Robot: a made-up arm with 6 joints. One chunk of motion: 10 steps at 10 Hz.
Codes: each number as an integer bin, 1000 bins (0 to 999) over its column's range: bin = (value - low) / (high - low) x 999, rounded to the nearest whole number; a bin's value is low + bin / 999 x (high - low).
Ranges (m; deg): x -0.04..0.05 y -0.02..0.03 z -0.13..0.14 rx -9..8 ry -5..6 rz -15..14
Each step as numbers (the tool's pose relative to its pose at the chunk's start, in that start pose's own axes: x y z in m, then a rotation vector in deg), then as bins.
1 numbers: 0.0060 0.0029 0.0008 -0.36 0.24 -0.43
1 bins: 511 458 484 508 476 502
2 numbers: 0.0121 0.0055 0.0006 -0.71 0.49 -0.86
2 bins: 578 509 483 487 499 487
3 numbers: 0.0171 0.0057 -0.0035 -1.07 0.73 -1.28
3 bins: 634 513 468 466 520 473
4 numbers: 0.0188 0.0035 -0.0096 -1.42 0.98 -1.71
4 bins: 653 470 445 445 543 458
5 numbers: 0.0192 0.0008 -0.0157 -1.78 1.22 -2.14
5 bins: 657 416 423 424 565 443
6 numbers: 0.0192 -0.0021 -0.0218 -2.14 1.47 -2.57
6 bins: 657 358 400 403 588 428
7 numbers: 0.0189 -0.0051 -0.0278 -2.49 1.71 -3.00
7 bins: 654 298 378 383 609 413
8 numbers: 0.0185 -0.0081 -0.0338 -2.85 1.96 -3.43
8 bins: 649 238 356 361 632 399
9 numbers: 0.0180 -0.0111 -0.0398 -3.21 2.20 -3.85
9 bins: 644 178 334 340 654 384
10 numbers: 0.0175 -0.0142 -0.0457 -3.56 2.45 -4.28
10 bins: 638 116 312 320 677 369
